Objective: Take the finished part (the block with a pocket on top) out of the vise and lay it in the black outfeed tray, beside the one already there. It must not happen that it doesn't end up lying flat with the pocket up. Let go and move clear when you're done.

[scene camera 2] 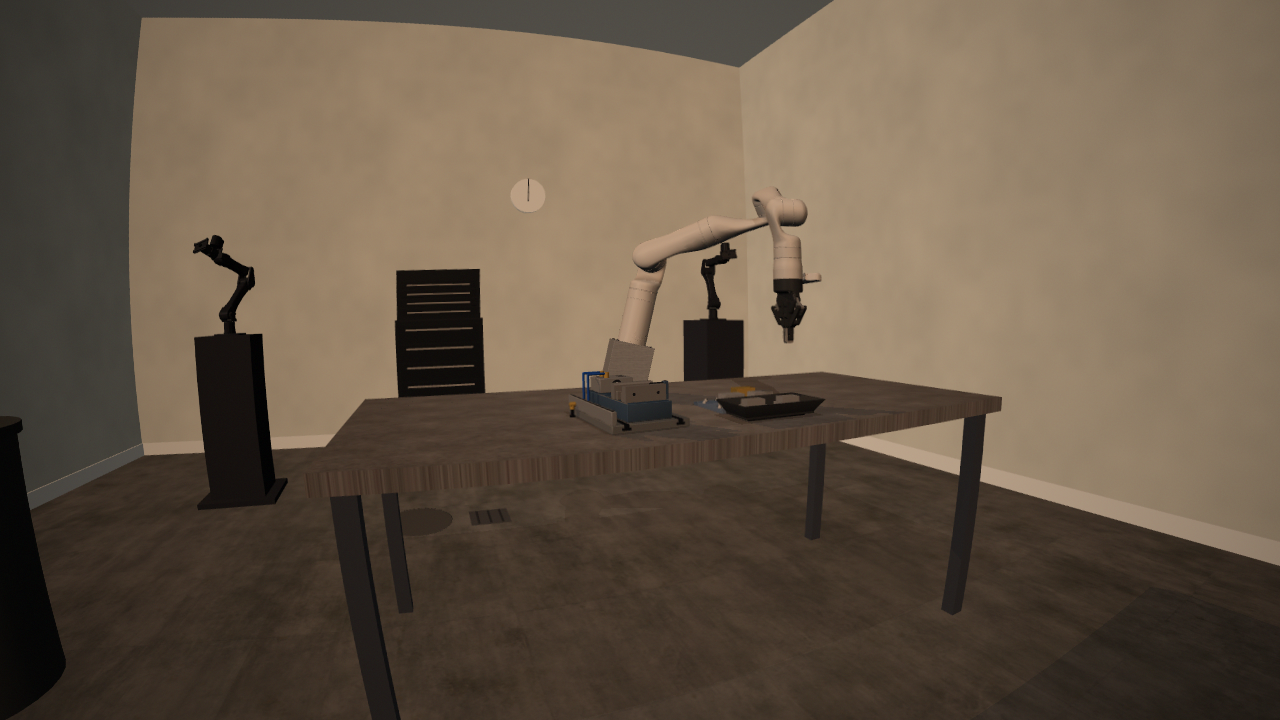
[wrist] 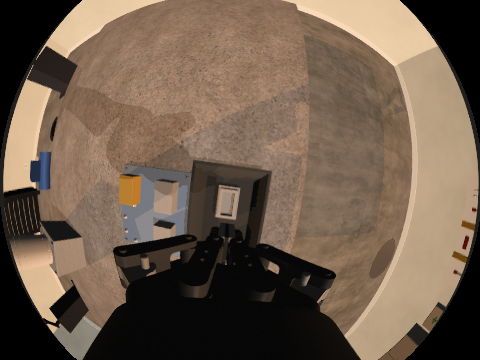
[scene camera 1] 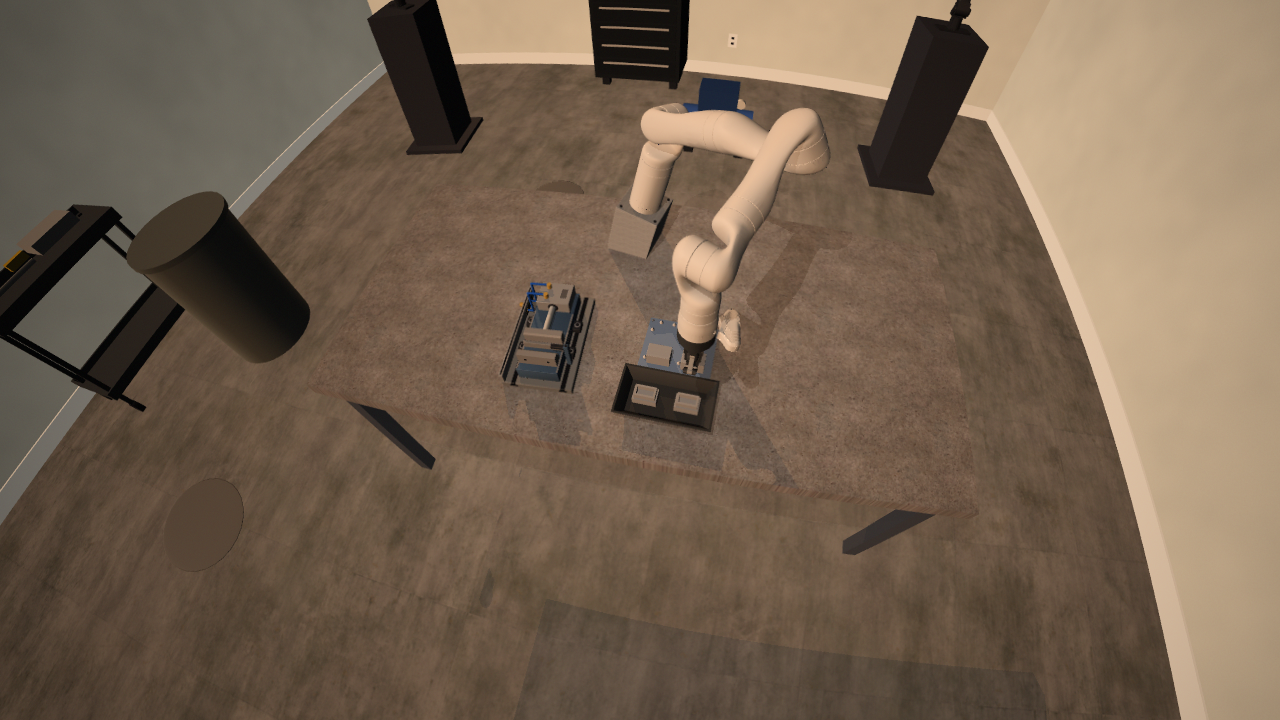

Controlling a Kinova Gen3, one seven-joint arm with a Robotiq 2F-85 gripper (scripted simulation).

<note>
In view: my gripper [scene camera 2: 788,343].
My gripper also shows in the wrist view [wrist: 225,232].
</note>
